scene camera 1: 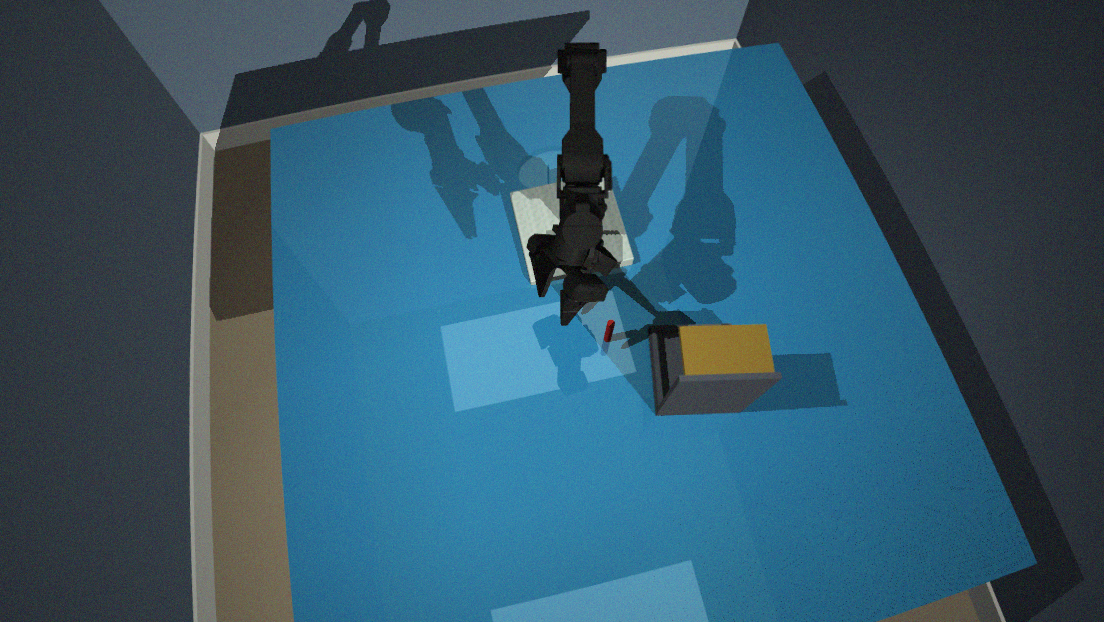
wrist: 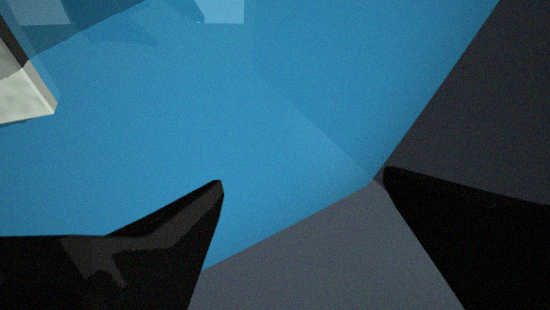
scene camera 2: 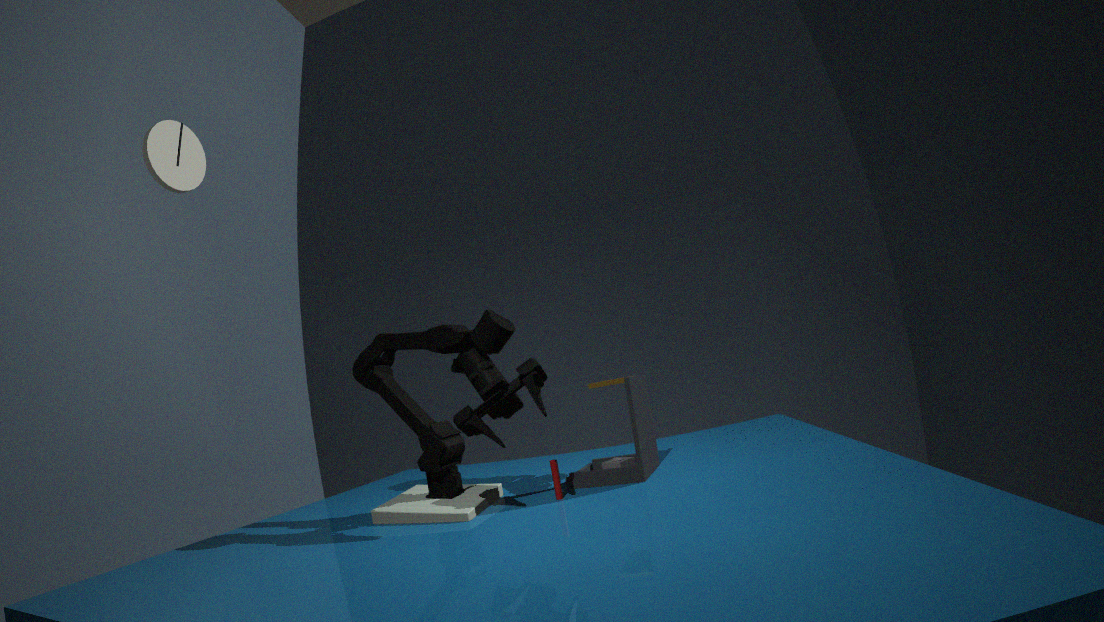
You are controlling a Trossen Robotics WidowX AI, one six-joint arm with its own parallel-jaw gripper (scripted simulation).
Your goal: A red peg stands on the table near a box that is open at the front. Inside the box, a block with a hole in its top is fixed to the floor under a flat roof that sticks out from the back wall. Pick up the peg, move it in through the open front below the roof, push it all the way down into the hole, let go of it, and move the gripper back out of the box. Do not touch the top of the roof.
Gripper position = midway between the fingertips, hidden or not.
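Observation:
Open and holding nothing, the gripper (scene camera 1: 552, 310) appears also in the wrist view (wrist: 301, 181) and in scene camera 2 (scene camera 2: 524, 431). The scene includes a roof (scene camera 1: 723, 349), and a back wall (scene camera 1: 699, 393) is visible too.

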